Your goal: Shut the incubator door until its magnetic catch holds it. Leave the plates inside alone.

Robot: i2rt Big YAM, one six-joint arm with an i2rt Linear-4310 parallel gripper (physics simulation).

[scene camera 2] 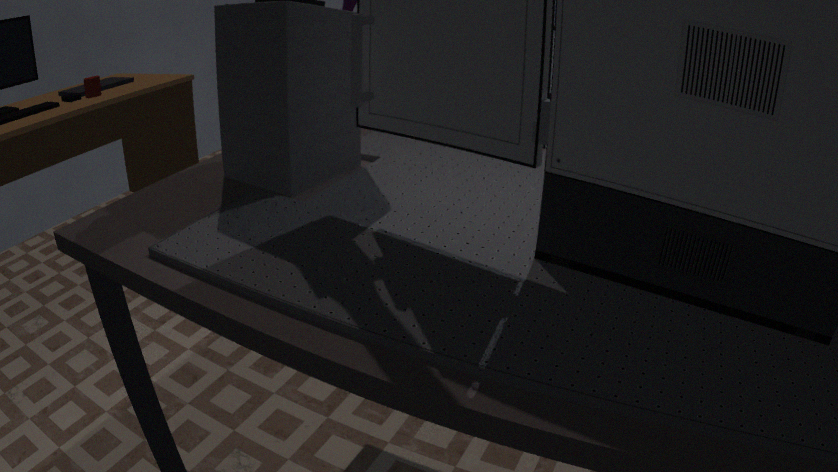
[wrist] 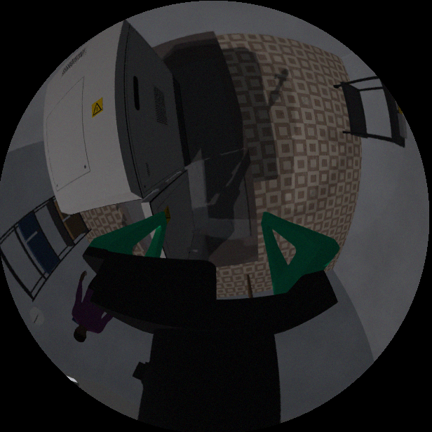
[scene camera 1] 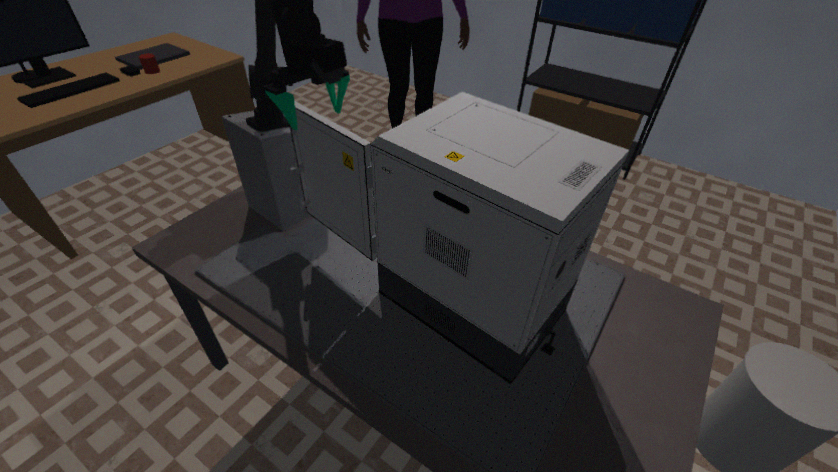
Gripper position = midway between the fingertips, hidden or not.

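Note:
That's my gripper (scene camera 1: pixel 317 120) I'm looking at, and the wrist view gives me the gripper (wrist: pixel 213 216) too.

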